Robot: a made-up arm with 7 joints. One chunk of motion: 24 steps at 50 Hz.
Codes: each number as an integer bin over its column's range. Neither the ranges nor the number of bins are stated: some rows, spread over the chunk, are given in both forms.
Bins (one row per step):
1: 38 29 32 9 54 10 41
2: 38 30 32 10 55 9 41
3: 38 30 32 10 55 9 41
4: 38 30 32 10 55 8 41
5: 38 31 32 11 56 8 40
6: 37 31 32 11 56 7 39
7: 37 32 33 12 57 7 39
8: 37 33 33 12 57 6 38
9: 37 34 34 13 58 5 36
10: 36 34 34 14 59 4 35
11: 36 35 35 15 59 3 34
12: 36 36 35 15 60 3 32
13: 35 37 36 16 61 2 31
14: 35 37 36 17 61 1 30
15: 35 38 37 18 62 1 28
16: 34 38 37 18 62 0 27
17: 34 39 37 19 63 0 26
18: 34 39 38 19 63 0 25
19: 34 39 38 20 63 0 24
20: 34 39 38 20 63 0 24
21: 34 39 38 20 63 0 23
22: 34 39 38 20 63 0 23
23: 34 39 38 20 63 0 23
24: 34 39 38 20 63 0 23
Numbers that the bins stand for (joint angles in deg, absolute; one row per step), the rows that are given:
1: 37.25 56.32 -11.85 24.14 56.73 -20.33 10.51
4: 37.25 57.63 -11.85 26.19 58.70 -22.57 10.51
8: 34.34 61.55 -9.77 30.28 62.65 -24.81 4.20
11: 31.43 64.17 -5.60 36.42 66.60 -28.16 -4.20
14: 28.52 66.79 -3.52 40.51 70.54 -30.40 -12.61
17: 25.61 69.41 -1.43 44.60 74.49 -31.52 -21.01
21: 25.61 69.41 0.65 46.65 74.49 -31.52 -27.31
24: 25.61 69.41 0.65 46.65 74.49 -31.52 -27.31
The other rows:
2: 37.25 57.63 -11.85 26.19 58.70 -21.45 10.51
3: 37.25 57.63 -11.85 26.19 58.70 -21.45 10.51
5: 37.25 58.94 -11.85 28.23 60.67 -22.57 8.40
6: 34.34 58.94 -11.85 28.23 60.67 -23.69 6.30
7: 34.34 60.24 -9.77 30.28 62.65 -23.69 6.30
9: 34.34 62.86 -7.68 32.32 64.62 -25.93 0.00
10: 31.43 62.86 -7.68 34.37 66.60 -27.04 -2.10
12: 31.43 65.48 -5.60 36.42 68.57 -28.16 -8.40
13: 28.52 66.79 -3.52 38.46 70.54 -29.28 -10.51
15: 28.52 68.10 -1.43 42.56 72.52 -30.40 -16.81
16: 25.61 68.10 -1.43 42.56 72.52 -31.52 -18.91
18: 25.61 69.41 0.65 44.60 74.49 -31.52 -23.11
19: 25.61 69.41 0.65 46.65 74.49 -31.52 -25.21
20: 25.61 69.41 0.65 46.65 74.49 -31.52 -25.21
22: 25.61 69.41 0.65 46.65 74.49 -31.52 -27.31
23: 25.61 69.41 0.65 46.65 74.49 -31.52 -27.31

